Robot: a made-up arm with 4 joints. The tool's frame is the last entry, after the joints.
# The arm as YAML. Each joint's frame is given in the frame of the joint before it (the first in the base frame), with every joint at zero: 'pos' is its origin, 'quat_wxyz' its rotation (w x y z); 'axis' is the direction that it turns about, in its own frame. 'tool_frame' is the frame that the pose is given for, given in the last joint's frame.
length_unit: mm
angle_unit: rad
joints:
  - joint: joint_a
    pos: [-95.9, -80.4, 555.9]
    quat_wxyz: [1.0, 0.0, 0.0, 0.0]
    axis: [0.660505, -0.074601, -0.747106]
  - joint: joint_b
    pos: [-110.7, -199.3, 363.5]
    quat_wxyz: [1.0, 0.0, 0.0, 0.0]
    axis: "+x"
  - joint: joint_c
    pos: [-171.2, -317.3, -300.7]
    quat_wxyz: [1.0, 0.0, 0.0, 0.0]
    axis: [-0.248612, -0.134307, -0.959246]
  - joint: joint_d
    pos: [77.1, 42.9, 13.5]
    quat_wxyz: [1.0, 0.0, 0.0, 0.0]
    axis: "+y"
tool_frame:
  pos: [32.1, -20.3, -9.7]
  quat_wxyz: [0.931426, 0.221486, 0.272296, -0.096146]
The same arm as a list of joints. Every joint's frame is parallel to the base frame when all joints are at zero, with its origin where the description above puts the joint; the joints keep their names.
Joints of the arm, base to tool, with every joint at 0 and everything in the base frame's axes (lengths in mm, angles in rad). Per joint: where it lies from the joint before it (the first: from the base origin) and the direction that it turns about. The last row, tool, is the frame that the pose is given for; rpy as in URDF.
joint_a: axis 0.660505 -0.074601 -0.747106 xyz -95.9 -80.4 555.9
joint_b: axis +x xyz -110.7 -199.3 363.5
joint_c: axis -0.248612 -0.134307 -0.959246 xyz -171.2 -317.3 -300.7
joint_d: axis +y xyz 77.1 42.9 13.5
tool: xyz 32.1 -20.3 -9.7 rpy 0.4459 0.5822 -0.0701

